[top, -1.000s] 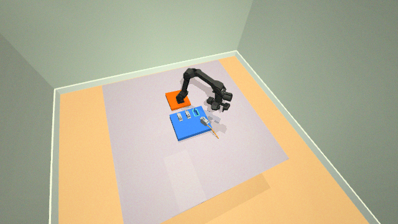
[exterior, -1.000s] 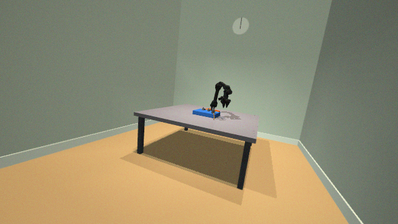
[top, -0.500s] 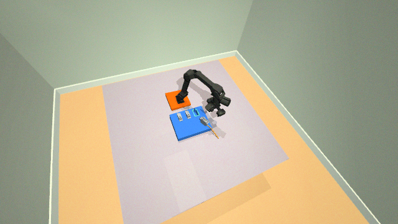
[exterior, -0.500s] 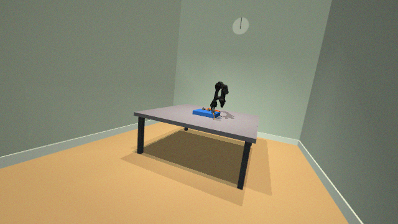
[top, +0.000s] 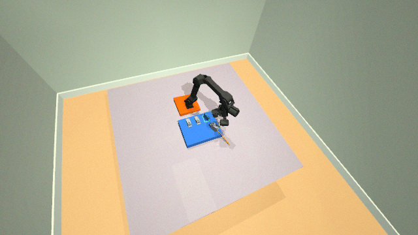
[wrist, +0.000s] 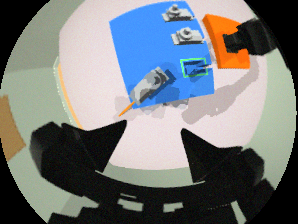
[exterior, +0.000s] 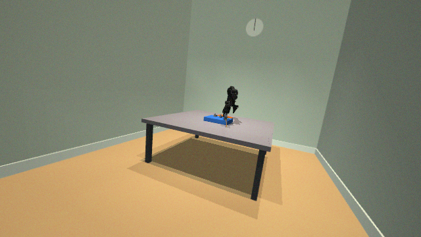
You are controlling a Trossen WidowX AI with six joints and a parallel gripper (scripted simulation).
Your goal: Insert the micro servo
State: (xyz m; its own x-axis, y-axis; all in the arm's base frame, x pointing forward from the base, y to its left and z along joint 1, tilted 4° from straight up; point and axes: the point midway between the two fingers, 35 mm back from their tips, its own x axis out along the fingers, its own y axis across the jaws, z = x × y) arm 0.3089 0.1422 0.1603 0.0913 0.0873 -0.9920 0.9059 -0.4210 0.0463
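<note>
The blue deck is 16 cm to the right of my gripper tip, 11 cm below it and 2 cm behind it.
</note>
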